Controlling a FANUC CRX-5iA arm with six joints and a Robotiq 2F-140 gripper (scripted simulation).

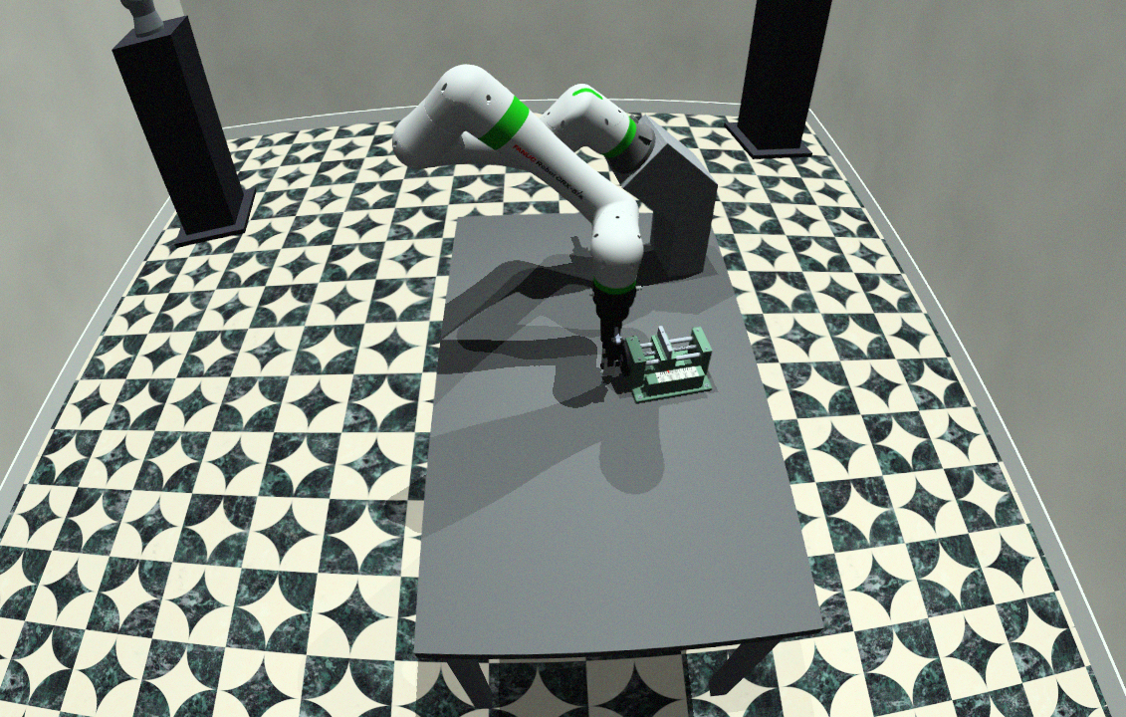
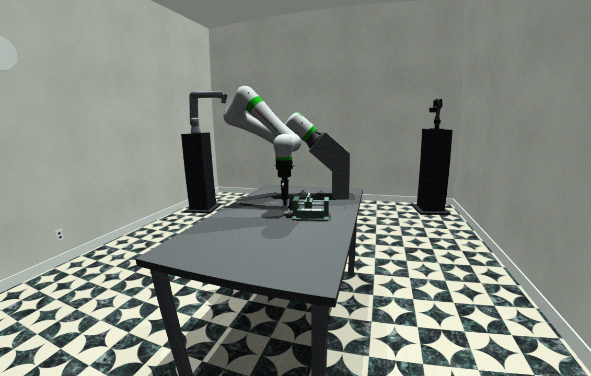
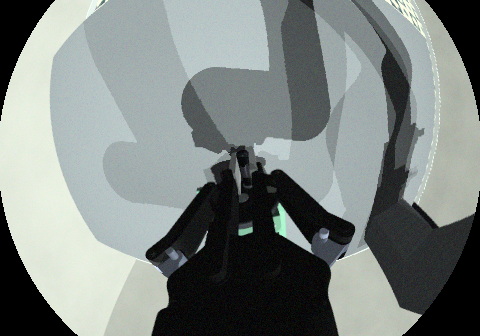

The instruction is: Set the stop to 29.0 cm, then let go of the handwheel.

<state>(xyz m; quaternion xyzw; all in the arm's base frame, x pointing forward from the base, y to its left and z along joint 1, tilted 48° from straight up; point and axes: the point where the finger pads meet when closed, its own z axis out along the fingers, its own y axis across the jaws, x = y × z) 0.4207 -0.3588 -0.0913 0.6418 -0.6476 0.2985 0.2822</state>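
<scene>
Right now my hand is 20 mm short of the green stop fixture, 140 mm to the right of it and 30 mm below it. The rest, counted from my hand: black handwheel: 20 mm to the left, 10 mm below.
</scene>
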